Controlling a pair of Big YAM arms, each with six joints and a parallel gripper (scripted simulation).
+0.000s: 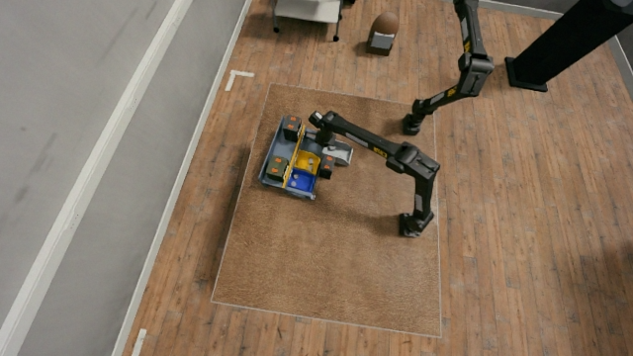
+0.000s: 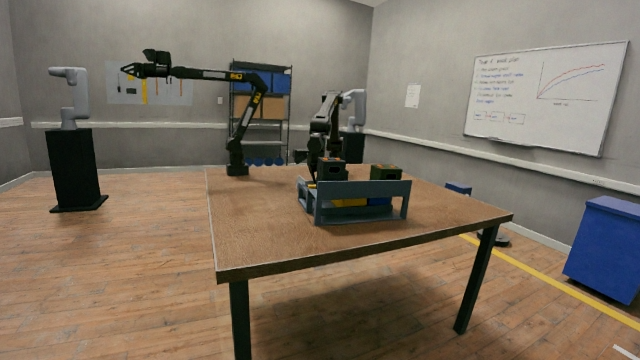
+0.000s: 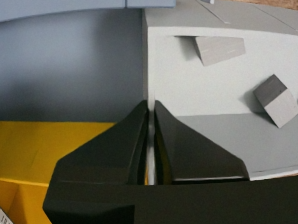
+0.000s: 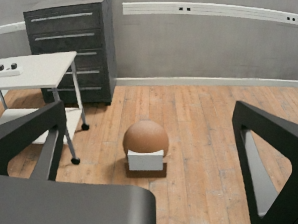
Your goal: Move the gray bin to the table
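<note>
Right now my left hand is 80 mm past the gray open bin, 30 mm above it and 10 mm to the right of it. Round my left hand: blue-gray shelf: 130 mm ahead, 100 mm to the left, 20 mm below; then yellow bin: 100 mm to the left, 100 mm ahead, 40 mm below; then blue bin: 210 mm to the left, 110 mm ahead, 40 mm below.
</note>
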